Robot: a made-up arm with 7 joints. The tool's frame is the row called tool.
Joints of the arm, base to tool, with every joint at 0 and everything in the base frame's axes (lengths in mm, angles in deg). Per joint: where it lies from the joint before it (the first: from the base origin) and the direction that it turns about. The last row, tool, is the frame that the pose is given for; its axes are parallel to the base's.
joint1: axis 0.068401 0.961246 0.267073 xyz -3 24.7 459.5
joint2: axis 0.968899 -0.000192 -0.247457 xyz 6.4 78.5 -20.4
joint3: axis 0.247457 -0.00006 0.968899 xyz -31.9 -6.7 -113
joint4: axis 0.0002 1 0.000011 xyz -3.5 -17.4 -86
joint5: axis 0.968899 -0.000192 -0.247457 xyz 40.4 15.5 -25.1
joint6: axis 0.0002 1 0.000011 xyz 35.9 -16.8 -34.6
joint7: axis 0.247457 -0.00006 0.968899 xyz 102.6 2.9 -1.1
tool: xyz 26.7 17 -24.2
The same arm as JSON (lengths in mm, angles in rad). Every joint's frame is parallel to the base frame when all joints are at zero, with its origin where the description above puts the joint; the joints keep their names.
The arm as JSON. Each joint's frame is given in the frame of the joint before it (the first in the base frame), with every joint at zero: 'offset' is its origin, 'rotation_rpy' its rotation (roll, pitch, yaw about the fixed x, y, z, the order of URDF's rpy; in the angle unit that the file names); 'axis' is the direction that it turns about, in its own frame. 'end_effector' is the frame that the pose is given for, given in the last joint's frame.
{"length_unit": "mm", "angle_unit": "rad", "chain": [{"id": "joint1", "offset": [-3.0, 24.7, 459.5], "rotation_rpy": [0.0, 0.0, 0.0], "axis": [0.068403, 0.961235, 0.26711]}, {"id": "joint2", "offset": [6.4, 78.5, -20.4], "rotation_rpy": [0.0, 0.0, 0.0], "axis": [0.968889, -0.0002, -0.247497]}, {"id": "joint3", "offset": [-31.9, -6.7, -113.0], "rotation_rpy": [0.0, 0.0, 0.0], "axis": [0.247497, -0.0001, 0.968889]}, {"id": "joint4", "offset": [-3.5, -17.4, -86.0], "rotation_rpy": [0.0, 0.0, 0.0], "axis": [0.0002, 1.0, 0.0]}, {"id": "joint5", "offset": [40.4, 15.5, -25.1], "rotation_rpy": [0.0, 0.0, 0.0], "axis": [0.968889, -0.0002, -0.247497]}, {"id": "joint6", "offset": [35.9, -16.8, -34.6], "rotation_rpy": [0.0, 0.0, 0.0], "axis": [0.0002, 1.0, 0.0]}, {"id": "joint7", "offset": [102.6, 2.9, -1.1], "rotation_rpy": [0.0, 0.0, 0.0], "axis": [0.247497, -0.0001, 0.968889]}], "end_effector": {"offset": [26.7, 17.0, -24.2], "rotation_rpy": [0.0, 0.0, 0.0]}}
